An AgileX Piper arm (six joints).
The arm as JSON. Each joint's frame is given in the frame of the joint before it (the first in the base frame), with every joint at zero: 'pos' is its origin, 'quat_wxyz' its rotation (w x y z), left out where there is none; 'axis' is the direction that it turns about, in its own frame. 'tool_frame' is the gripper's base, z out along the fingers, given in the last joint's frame.
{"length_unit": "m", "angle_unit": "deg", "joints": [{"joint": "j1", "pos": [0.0, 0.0, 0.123], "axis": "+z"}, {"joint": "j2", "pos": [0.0, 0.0, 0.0], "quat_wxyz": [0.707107, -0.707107, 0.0, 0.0], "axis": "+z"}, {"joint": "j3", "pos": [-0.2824, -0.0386, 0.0], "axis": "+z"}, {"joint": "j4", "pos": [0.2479, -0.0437, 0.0], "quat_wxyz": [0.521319, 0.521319, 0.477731, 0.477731], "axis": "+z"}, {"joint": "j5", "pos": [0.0, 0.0, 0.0], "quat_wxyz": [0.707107, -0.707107, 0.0, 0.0], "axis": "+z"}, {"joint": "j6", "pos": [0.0, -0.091, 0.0], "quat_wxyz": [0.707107, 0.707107, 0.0, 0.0], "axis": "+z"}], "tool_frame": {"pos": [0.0, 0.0, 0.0]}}
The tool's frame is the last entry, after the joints.
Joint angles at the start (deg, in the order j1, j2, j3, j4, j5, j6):
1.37, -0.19, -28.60, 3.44, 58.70, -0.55
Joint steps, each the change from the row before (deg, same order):
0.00, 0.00, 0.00, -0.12, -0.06, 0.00
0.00, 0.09, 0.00, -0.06, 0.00, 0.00
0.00, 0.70, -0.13, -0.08, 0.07, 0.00
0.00, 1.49, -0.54, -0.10, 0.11, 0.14
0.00, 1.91, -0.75, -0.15, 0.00, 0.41
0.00, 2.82, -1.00, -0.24, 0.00, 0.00
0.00, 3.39, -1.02, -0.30, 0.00, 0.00
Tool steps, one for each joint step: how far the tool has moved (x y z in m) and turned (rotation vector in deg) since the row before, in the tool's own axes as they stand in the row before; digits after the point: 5 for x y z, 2 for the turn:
-0.00009, -0.00016, 0.00000, 0.10, -0.06, -0.06
-0.00011, -0.00009, 0.00022, 0.05, 0.09, -0.03
-0.00119, -0.00014, 0.00122, 0.08, 0.64, -0.01
-0.00355, -0.00014, 0.00161, 0.10, 1.06, 0.13
-0.00500, -0.00019, 0.00194, 0.16, 1.16, 0.38
-0.00704, -0.00029, 0.00354, 0.25, 1.82, -0.05
-0.00786, -0.00043, 0.00528, 0.31, 2.37, -0.07

